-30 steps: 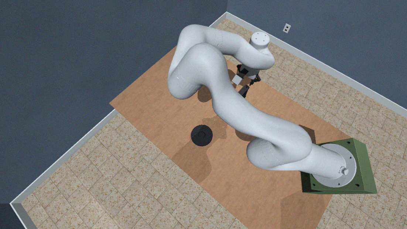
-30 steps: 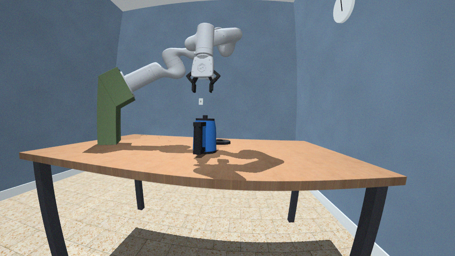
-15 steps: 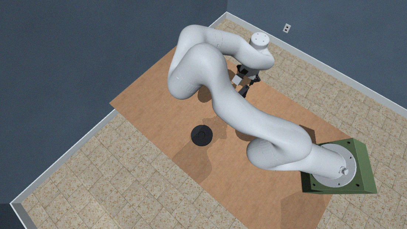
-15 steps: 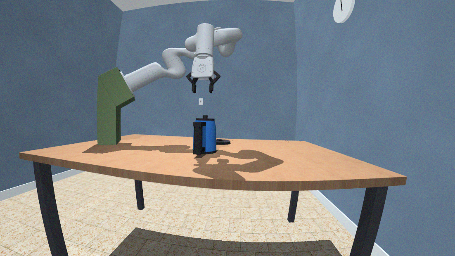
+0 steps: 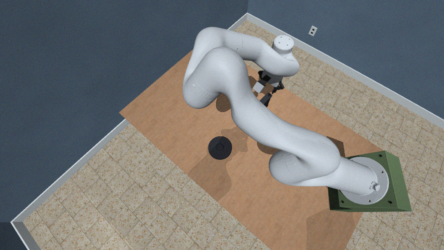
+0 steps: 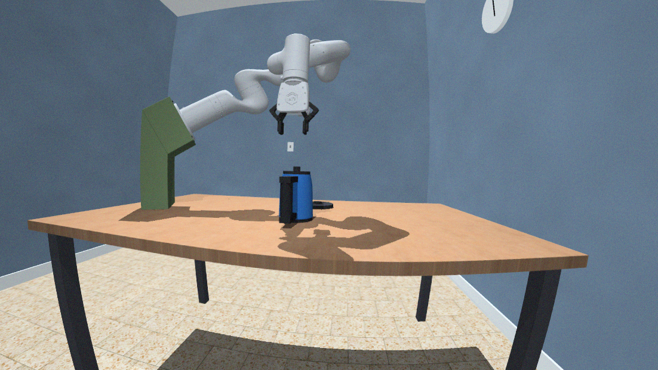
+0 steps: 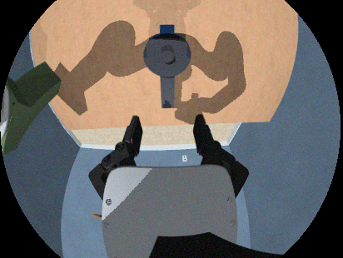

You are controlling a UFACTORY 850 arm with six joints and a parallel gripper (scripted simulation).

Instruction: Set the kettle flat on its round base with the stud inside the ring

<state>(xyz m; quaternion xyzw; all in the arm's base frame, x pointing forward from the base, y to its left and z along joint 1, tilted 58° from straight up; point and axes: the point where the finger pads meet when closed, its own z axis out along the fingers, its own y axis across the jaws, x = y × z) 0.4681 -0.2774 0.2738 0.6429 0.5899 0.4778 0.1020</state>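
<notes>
Now: the blue kettle 210 mm below my hand, 30 mm to the left of it and 10 mm behind it. Round my hand: black round base 370 mm to the left, 290 mm below, 50 mm behind.
</notes>
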